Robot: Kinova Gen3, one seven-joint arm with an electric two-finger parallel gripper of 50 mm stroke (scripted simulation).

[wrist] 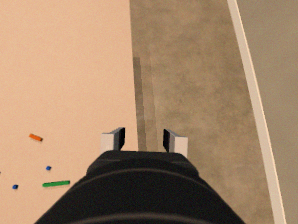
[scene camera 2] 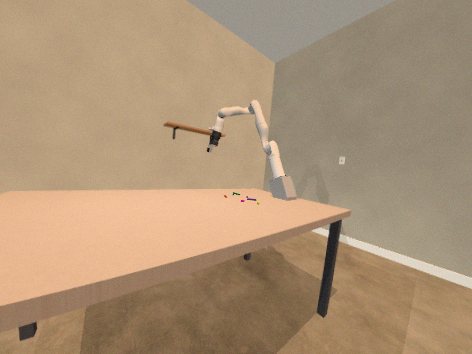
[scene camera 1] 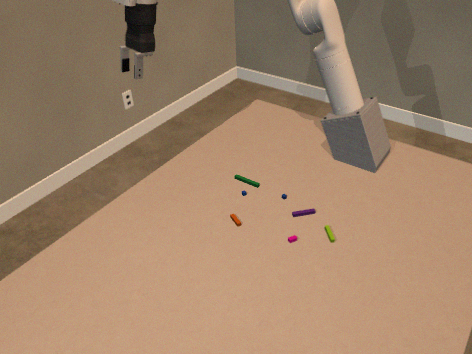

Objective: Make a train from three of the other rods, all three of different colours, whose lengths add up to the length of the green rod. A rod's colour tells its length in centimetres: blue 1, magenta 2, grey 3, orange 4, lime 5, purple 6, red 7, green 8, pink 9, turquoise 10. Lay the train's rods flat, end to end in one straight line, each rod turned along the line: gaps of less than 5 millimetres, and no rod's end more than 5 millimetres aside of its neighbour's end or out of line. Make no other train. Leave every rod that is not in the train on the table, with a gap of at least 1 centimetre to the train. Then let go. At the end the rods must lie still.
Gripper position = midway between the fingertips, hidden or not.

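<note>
Visible to me: my gripper [scene camera 1: 131, 74], [wrist: 144, 136].
</note>
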